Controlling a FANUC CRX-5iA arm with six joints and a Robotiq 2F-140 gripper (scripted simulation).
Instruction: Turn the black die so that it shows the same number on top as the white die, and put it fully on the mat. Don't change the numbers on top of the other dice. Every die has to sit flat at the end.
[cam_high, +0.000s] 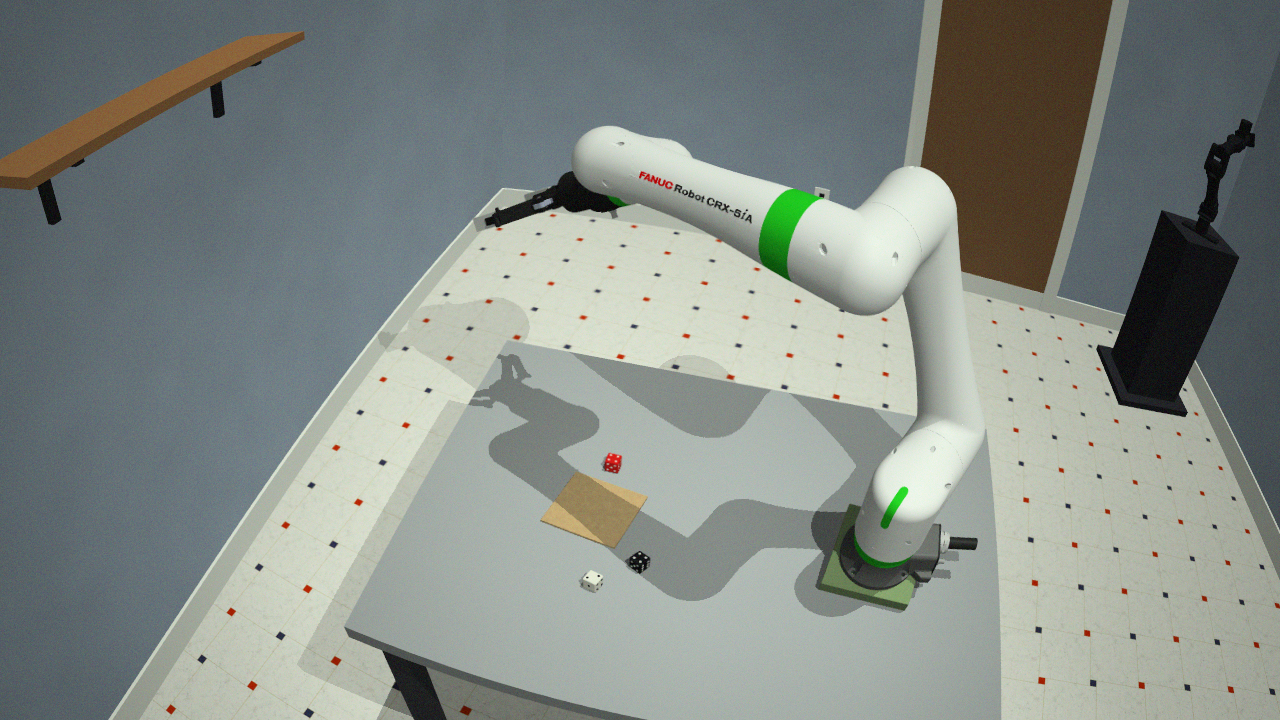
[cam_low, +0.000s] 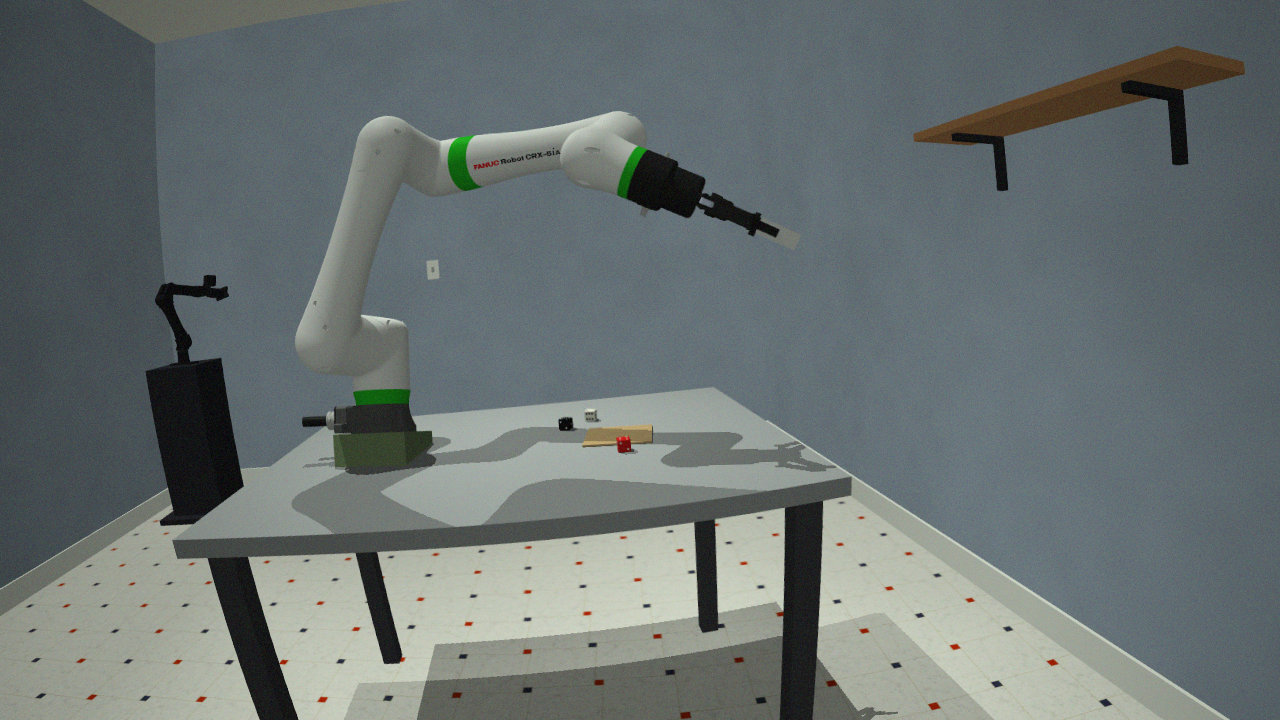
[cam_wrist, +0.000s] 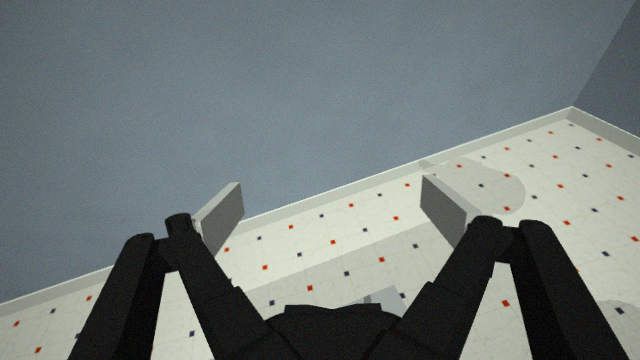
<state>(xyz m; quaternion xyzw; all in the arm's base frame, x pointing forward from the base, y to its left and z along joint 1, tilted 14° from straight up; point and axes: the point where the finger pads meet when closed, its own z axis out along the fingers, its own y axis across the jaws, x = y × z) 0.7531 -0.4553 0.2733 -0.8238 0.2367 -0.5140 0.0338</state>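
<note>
My hand is 27 cm past the red die, 21 cm to the right of it and 37 cm above it. From my hand the other things lie so: black die (36 cm behind, 44 cm to the left, 37 cm below); then white die (30 cm behind, 50 cm to the left, 37 cm below); then tan mat (26 cm behind, 33 cm to the left, 38 cm below).
</note>
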